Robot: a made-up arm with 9 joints. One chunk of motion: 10 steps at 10 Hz.
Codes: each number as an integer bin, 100 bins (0 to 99) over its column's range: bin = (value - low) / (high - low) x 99, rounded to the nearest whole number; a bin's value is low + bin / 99 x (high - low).
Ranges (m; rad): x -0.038..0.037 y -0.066..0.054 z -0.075..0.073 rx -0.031..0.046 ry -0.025..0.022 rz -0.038..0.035
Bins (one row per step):
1: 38 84 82 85 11 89
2: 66 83 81 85 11 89
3: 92 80 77 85 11 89
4: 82 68 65 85 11 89
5: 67 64 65 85 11 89
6: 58 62 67 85 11 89
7: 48 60 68 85 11 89
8: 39 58 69 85 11 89
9: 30 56 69 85 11 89
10: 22 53 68 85 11 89
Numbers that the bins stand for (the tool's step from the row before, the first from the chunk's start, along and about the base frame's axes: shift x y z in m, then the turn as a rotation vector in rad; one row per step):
1: -0.00921 0.03582 0.04759 0.03511 -0.01978 0.02763
2: 0.01200 0.03461 0.04609 0.03511 -0.01978 0.02763
3: 0.03170 0.03097 0.04011 0.03511 -0.01978 0.02763
4: 0.02412 0.01642 0.02217 0.03511 -0.01978 0.02763
5: 0.01276 0.01158 0.02217 0.03511 -0.01978 0.02763
6: 0.00594 0.00915 0.02516 0.03511 -0.01978 0.02763
7: -0.00164 0.00673 0.02666 0.03511 -0.01978 0.02763
8: -0.00845 0.00430 0.02815 0.03511 -0.01978 0.02763
9: -0.01527 0.00188 0.02815 0.03511 -0.01978 0.02763
10: -0.02133 -0.00176 0.02666 0.03511 -0.01978 0.02763

